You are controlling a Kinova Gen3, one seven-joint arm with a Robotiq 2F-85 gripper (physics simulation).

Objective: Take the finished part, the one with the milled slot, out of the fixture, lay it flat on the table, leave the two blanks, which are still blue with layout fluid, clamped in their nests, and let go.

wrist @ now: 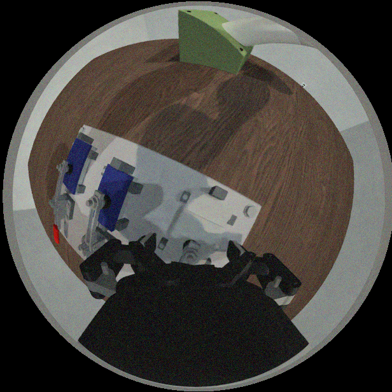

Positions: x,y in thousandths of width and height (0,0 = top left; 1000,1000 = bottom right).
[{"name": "my gripper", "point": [489,626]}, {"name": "finished part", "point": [519,557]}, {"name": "blue blank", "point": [295,468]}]
